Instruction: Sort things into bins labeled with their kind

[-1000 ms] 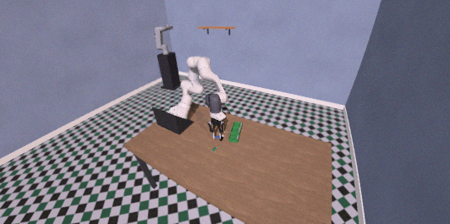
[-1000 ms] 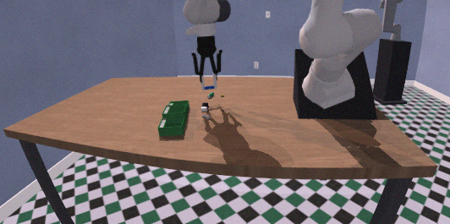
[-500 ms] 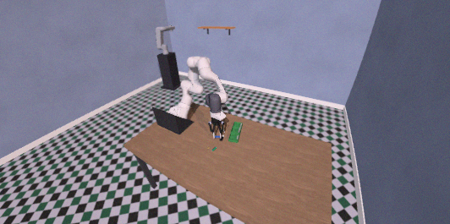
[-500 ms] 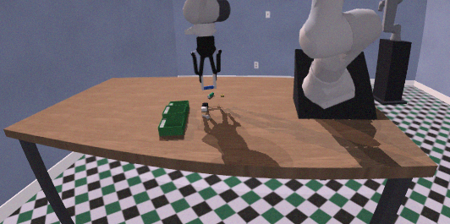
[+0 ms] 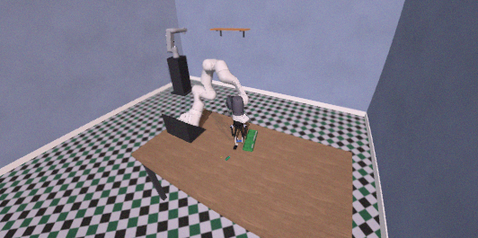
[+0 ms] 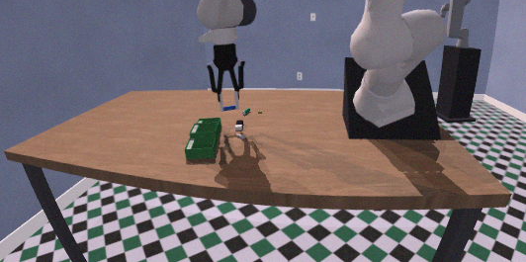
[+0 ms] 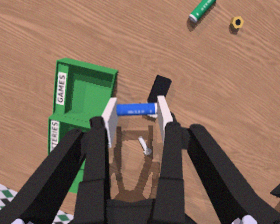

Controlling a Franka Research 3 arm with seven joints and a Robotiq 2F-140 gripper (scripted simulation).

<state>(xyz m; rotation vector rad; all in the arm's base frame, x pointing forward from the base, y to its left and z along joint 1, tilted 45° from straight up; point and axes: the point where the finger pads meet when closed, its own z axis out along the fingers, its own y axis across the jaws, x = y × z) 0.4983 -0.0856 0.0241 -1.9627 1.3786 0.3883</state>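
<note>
My gripper is now 150 mm to the left of the green cylinder, 90 mm above it and 40 mm past it. From my hand the other things lie so: grey piece: 90 mm to the left, 90 mm below, 50 mm behind; then black-and-white block: 90 mm below, 30 mm behind; then blue cylinder: 30 mm below.
</note>
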